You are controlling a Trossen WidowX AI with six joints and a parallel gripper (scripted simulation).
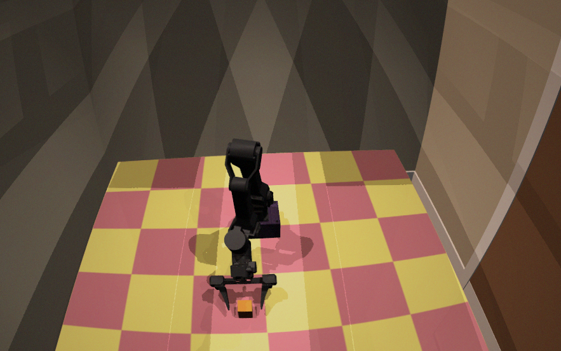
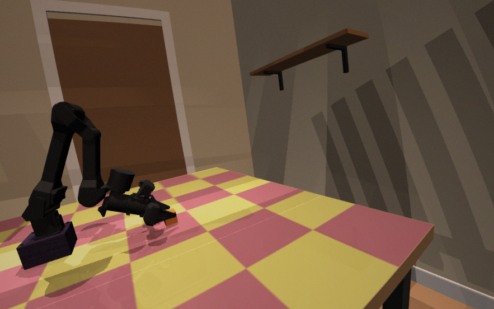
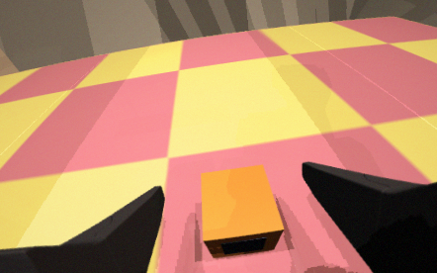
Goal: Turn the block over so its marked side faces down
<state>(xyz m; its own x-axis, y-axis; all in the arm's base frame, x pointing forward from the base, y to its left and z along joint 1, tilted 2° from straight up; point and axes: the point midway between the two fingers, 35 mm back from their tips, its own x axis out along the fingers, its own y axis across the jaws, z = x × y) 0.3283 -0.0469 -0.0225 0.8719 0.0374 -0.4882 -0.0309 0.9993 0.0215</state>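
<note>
The orange block is 2 cm below my gripper tip and 2 cm behind it.
</note>
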